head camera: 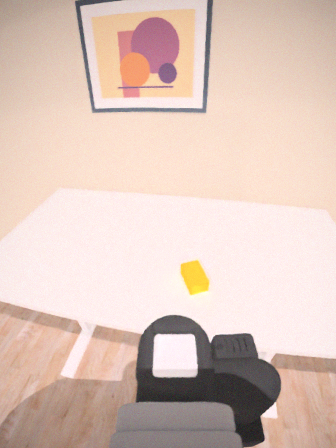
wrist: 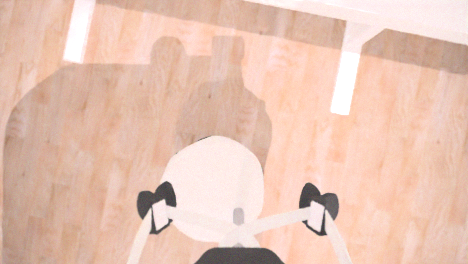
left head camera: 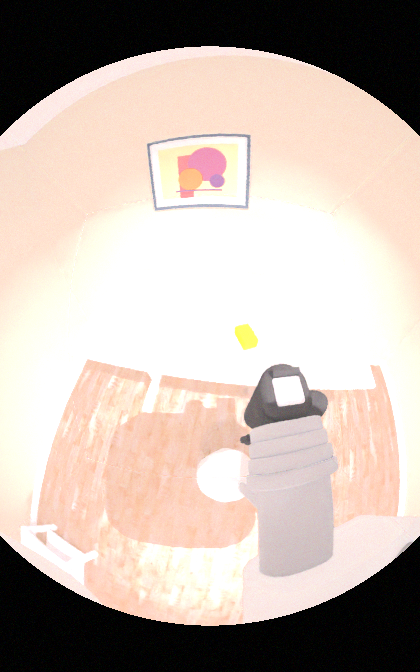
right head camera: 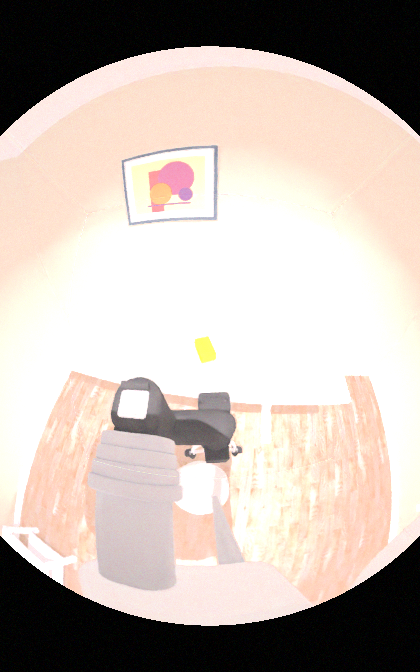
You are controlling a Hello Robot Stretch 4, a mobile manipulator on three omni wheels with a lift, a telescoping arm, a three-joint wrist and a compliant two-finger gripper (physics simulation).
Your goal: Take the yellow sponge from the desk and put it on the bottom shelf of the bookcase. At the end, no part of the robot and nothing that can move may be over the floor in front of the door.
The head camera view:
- white desk: 106, 258
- framed picture: 134, 63
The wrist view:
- my gripper: 237, 198
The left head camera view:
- white desk: 181, 323
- framed picture: 202, 170
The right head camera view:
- white desk: 271, 347
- framed picture: 180, 183
